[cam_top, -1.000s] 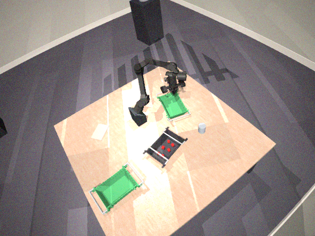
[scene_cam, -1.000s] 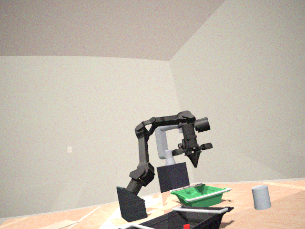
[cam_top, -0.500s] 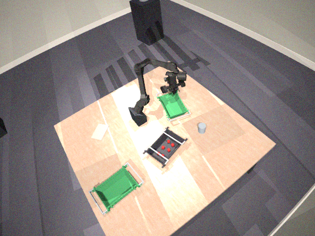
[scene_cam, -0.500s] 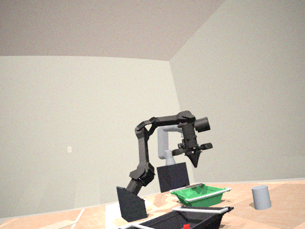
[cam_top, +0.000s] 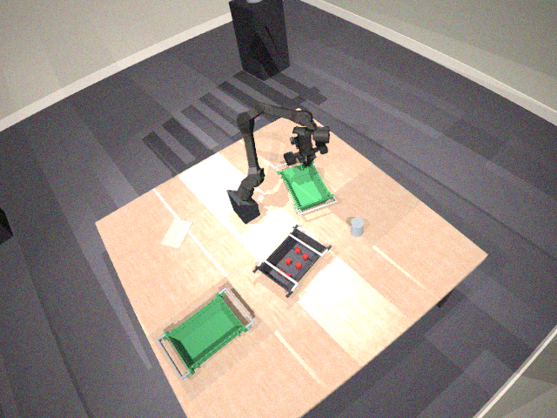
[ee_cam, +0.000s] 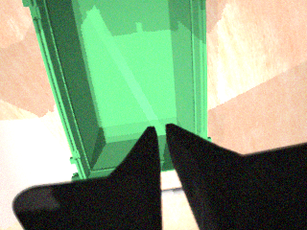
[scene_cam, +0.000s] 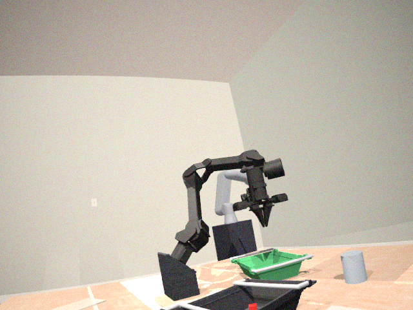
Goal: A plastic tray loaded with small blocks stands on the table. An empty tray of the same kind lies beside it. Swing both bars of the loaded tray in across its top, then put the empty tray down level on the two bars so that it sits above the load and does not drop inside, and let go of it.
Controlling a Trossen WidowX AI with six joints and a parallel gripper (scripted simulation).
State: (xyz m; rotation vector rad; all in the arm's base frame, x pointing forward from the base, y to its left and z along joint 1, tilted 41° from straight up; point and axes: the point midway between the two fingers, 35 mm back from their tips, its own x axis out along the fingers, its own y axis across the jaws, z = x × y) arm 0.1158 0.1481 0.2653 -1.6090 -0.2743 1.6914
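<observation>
The green tray is 120 mm below my gripper tip, 10 mm to the right of it and 10 mm behind it. From my gripper tip the other things lie so: flat pale sheet 600 mm to the right, 260 mm behind, 160 mm below.
</observation>
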